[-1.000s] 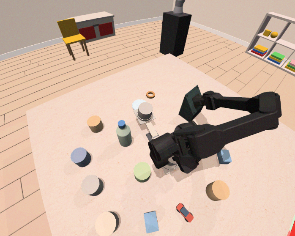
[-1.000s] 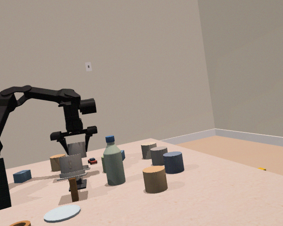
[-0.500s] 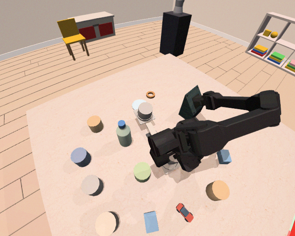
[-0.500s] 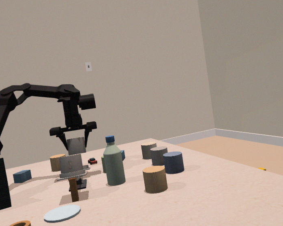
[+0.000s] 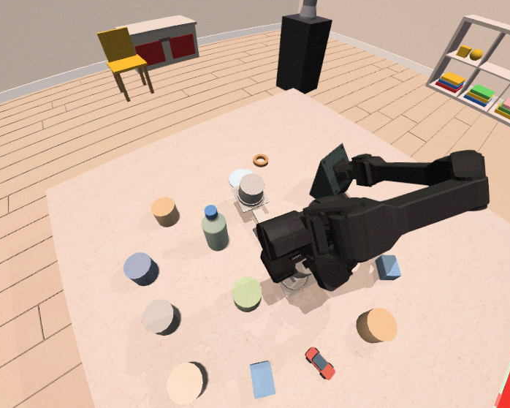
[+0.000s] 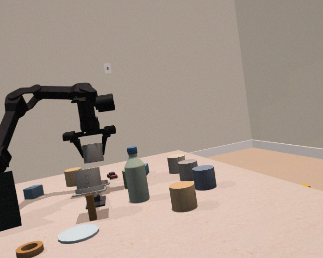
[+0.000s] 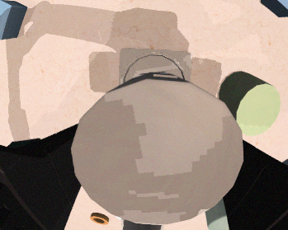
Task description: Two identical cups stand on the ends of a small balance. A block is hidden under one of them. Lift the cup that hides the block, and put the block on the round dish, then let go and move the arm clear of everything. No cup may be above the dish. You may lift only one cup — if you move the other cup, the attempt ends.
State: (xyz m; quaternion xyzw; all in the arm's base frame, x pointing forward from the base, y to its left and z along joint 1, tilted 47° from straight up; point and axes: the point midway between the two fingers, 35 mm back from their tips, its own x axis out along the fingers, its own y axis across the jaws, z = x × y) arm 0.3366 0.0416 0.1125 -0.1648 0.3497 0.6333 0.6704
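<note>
Right now my gripper tip is 90 mm above the pale block. From my gripper tip the other things lie so: balance 40 mm behind, 130 mm to the right, 90 mm below; then green cylinder 110 mm ahead, 60 mm to the right, 100 mm below; then red toy car 100 mm ahead, 180 mm to the left, 120 mm below.
</note>
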